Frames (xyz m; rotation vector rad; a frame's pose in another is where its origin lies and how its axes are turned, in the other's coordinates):
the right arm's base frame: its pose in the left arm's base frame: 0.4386 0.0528 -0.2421 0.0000 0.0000 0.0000
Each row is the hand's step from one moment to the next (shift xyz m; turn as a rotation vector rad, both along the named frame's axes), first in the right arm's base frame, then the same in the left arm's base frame.
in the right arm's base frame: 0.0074 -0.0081 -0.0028 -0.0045 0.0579 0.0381
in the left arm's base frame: 0.0074 -0.0081 -0.0028 -0.0045 0.0579 0.0381
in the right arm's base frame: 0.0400 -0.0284 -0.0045 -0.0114 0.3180 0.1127
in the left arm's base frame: 0.0400 -0.0284 -0.0045 -0.0114 0.3180 0.1127
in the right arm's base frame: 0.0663 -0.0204 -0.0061 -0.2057 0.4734 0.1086
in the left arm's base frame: 0.0663 -0.0204 -0.0061 -0.2057 0.4734 0.1086
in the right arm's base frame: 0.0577 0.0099 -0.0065 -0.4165 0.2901 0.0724
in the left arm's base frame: 0.0577 0.0099 -0.0065 -0.4165 0.2901 0.0724
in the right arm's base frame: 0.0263 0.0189 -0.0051 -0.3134 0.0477 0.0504
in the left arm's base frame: 0.0263 0.0189 -0.0051 -0.3134 0.0477 0.0504
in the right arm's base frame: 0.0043 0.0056 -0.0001 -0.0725 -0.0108 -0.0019
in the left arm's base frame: 0.0043 0.0056 -0.0001 -0.0725 -0.0108 -0.0019
